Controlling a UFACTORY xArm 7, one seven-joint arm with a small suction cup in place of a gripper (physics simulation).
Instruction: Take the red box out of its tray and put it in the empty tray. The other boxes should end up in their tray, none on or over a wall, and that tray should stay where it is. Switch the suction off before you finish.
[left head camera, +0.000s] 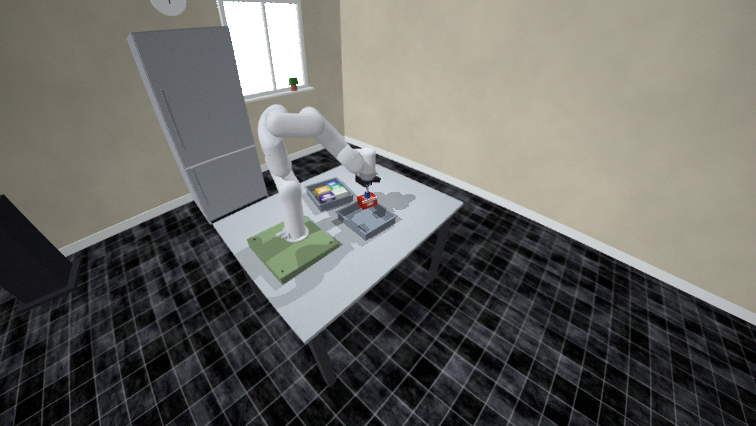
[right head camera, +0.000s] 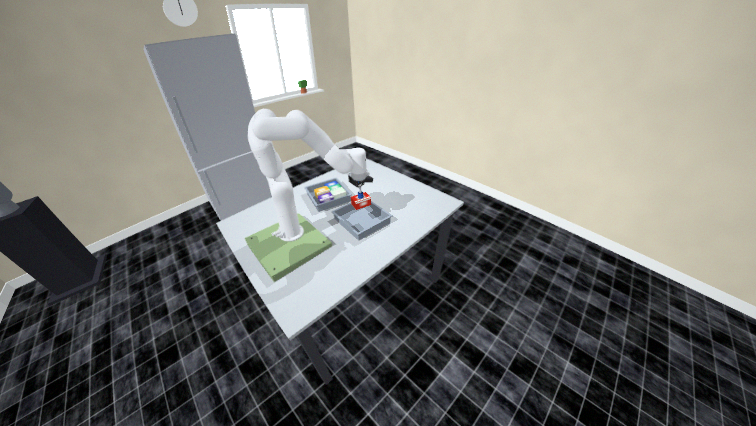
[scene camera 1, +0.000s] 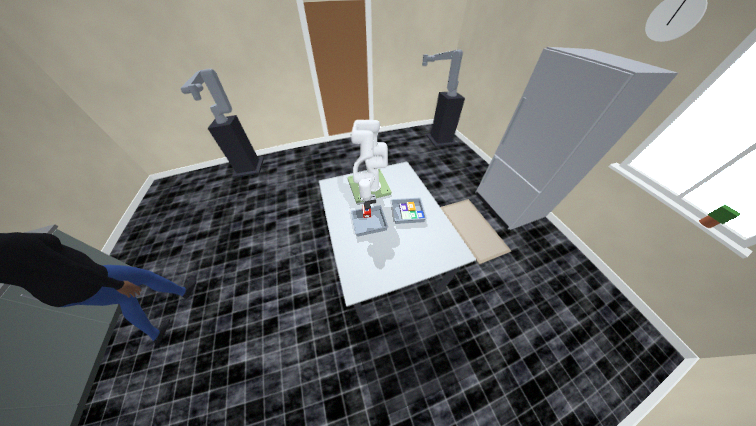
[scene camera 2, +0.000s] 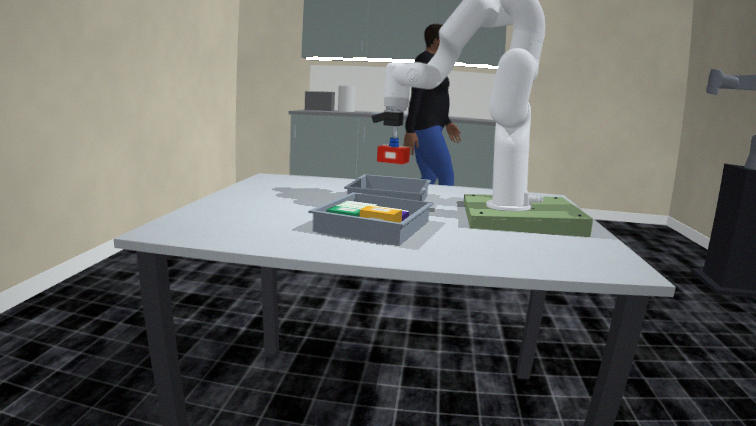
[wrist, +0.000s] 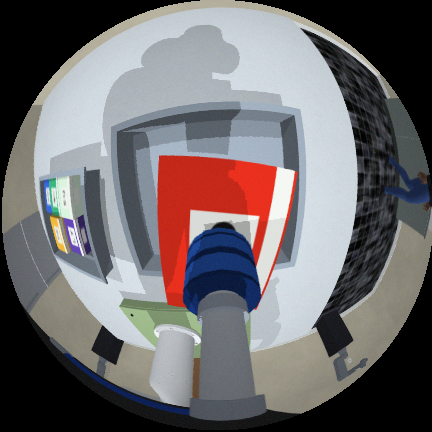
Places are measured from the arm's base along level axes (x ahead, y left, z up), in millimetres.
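Where they show: hand, its tool point: (left head camera: 367, 198) (right head camera: 360, 198) (scene camera 1: 366, 209) (scene camera 2: 393, 150) (wrist: 218, 245); arm's base, origin of its link: (left head camera: 296, 233) (right head camera: 291, 233) (scene camera 1: 373, 186) (scene camera 2: 508, 206) (wrist: 176, 335).
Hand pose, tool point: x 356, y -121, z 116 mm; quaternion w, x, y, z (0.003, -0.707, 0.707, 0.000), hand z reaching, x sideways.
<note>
Things, the pixels of their centre, and the offset from my tool point. Level surfaces: height alone.
- red box, middle of its body: (wrist: 218, 233) (scene camera 2: 393, 154) (left head camera: 367, 200) (right head camera: 361, 200) (scene camera 1: 366, 211) dx +0, dy +0, dz -13 mm
- empty grey tray, middle of its body: (wrist: 208, 193) (scene camera 2: 390, 191) (left head camera: 366, 217) (right head camera: 361, 217) (scene camera 1: 369, 220) dx +3, dy +10, dz -126 mm
- table, height of its surface: dz -152 mm
My gripper (left head camera: 366, 196) (right head camera: 360, 195) (scene camera 2: 393, 142) (wrist: 222, 265), a blue suction cup, is shut on the red box (left head camera: 367, 201) (right head camera: 361, 201) (scene camera 1: 366, 212) (scene camera 2: 393, 154) (wrist: 180, 190). The box hangs level above the empty grey tray (left head camera: 367, 233) (right head camera: 361, 232) (scene camera 1: 370, 232) (scene camera 2: 388, 179) (wrist: 301, 135), apart from it. In the wrist view the box hides part of that tray. The other grey tray (left head camera: 329, 206) (right head camera: 328, 205) (scene camera 1: 408, 220) (scene camera 2: 354, 227) (wrist: 95, 272) holds several boxes: orange (left head camera: 322, 190) (scene camera 2: 380, 213) (wrist: 60, 234), purple (left head camera: 326, 197) (wrist: 76, 235), blue (wrist: 48, 196), green (wrist: 54, 196) and pale green (wrist: 69, 196). They lie inside its walls.
The arm stands on a green base plate (left head camera: 285, 264) (right head camera: 280, 261) (scene camera 2: 529, 224) at one end of the table (left head camera: 338, 296) (scene camera 2: 238, 243). A person (scene camera 1: 58, 269) (scene camera 2: 432, 105) stands beyond the table. A fridge (left head camera: 201, 116) (scene camera 1: 566, 132) stands off one side, near a beige mat (scene camera 1: 476, 232) on the floor.
</note>
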